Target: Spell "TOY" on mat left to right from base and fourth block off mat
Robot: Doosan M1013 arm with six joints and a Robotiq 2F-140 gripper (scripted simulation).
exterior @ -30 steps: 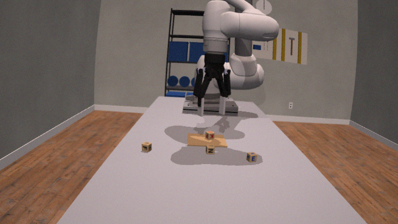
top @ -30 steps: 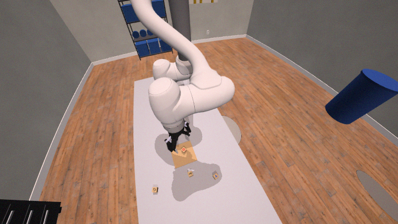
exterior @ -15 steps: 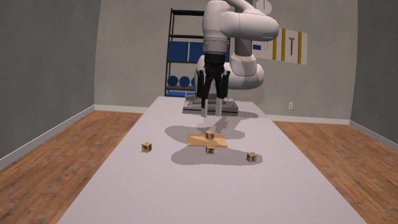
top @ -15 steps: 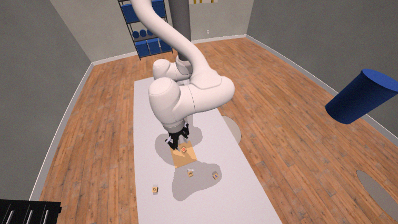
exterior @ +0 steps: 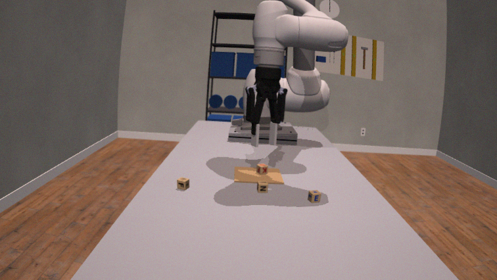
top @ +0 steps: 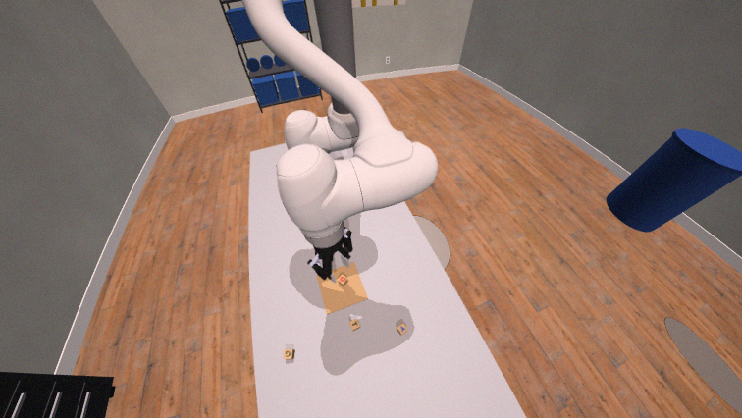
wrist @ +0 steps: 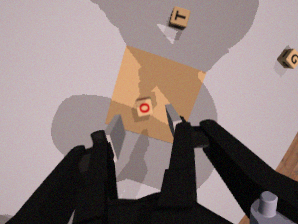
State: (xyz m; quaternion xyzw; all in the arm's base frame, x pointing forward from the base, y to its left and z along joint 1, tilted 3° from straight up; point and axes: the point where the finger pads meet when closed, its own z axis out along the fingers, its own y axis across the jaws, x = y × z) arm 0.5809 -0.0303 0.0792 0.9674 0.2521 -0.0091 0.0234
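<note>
Now: the tan mat 10 mm ahead of my hand, 10 mm to the right of it and 120 mm below it. From my hand the other things lie so: T block 150 mm ahead, 10 mm to the right, 110 mm below.
</note>
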